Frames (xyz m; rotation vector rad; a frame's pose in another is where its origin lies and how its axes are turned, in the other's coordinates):
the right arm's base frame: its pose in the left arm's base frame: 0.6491 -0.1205 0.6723 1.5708 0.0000 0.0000
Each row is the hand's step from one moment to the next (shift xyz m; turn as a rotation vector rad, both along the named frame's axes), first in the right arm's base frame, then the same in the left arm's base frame.
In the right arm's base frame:
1: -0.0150 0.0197 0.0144 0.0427 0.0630 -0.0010
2: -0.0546 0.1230 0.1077 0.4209 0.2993 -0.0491
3: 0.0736 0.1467 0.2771 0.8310 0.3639 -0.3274
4: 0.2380 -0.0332 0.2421 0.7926 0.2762 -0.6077
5: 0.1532 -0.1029 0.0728 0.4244 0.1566 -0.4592
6: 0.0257 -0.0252 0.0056 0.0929 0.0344 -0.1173
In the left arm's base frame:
1: -0.0150 -0.0144 0.0197 0.0427 0.0010 0.0630
2: -0.0546 -0.1077 0.1230 0.4209 0.0491 0.2993
3: 0.0736 -0.2771 0.1467 0.8310 0.3274 0.3639
4: 0.2380 -0.2421 -0.0332 0.7926 0.6077 0.2762
5: 0.1532 -0.0728 -0.1029 0.4244 0.4592 0.1566
6: 0.0257 -0.0056 -0.0252 0.0929 0.1173 0.0344

